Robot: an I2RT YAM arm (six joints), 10 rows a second.
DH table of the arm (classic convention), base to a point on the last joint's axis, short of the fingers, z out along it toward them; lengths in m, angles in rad. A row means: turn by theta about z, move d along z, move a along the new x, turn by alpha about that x. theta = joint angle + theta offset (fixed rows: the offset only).
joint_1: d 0.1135  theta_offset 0  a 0.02  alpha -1.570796
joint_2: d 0  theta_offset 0  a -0.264  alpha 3.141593
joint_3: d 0  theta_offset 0.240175  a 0.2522  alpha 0
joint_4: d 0  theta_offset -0.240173  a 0.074  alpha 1.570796
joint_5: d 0  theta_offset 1.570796  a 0  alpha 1.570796
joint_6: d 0.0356  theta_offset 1.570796  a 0  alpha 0
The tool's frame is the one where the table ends.
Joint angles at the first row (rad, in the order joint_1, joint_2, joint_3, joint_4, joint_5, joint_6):
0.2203, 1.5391, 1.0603, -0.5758, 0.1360, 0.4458
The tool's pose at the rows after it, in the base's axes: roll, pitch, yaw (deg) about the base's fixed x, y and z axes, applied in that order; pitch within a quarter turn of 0, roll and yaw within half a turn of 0; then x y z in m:
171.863 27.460 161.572 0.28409 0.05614 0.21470
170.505 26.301 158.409 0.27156 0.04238 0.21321
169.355 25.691 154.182 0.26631 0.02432 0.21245
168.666 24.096 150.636 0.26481 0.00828 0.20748
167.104 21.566 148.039 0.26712 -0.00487 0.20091
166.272 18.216 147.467 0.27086 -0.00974 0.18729
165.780 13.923 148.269 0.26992 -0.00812 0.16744
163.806 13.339 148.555 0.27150 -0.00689 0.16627
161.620 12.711 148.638 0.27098 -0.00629 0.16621
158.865 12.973 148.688 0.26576 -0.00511 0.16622
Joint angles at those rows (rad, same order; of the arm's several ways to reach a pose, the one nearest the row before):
0.2085, 1.4746, 0.9741, -0.5831, 0.1089, 0.4682
0.1657, 1.4204, 0.9230, -0.5942, 0.0845, 0.4831
0.0998, 1.3914, 0.8963, -0.5968, 0.0654, 0.4919
0.0368, 1.3930, 0.8810, -0.5983, 0.0414, 0.4973
-0.0193, 1.4181, 0.8795, -0.5964, -0.0078, 0.4972
-0.0429, 1.4670, 0.8722, -0.5838, -0.0532, 0.4969
-0.0433, 1.5166, 0.8417, -0.5648, -0.1005, 0.4969
-0.0433, 1.5226, 0.8406, -0.5503, -0.1371, 0.4957
-0.0464, 1.5185, 0.8341, -0.5396, -0.1772, 0.4961
-0.0482, 1.4899, 0.8021, -0.5094, -0.2184, 0.4973

